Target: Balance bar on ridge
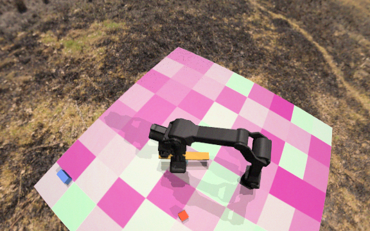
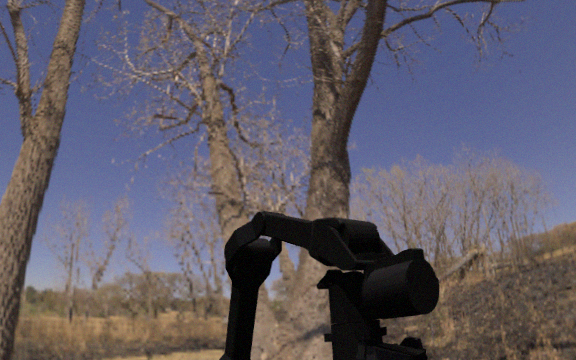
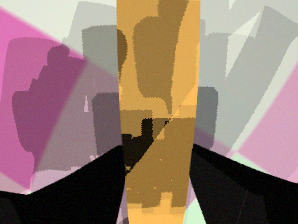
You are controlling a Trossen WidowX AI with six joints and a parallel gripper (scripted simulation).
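Right now my gripper tip is 2 cm past the bar and 2 cm to the left of it. Also, from my gripper tip: ridge: 2 cm behind, 1 cm to the right, 1 cm below; then blue block: 39 cm ahead, 41 cm to the left, 5 cm below; then small red block: 16 cm behind, 20 cm to the left, 5 cm below.
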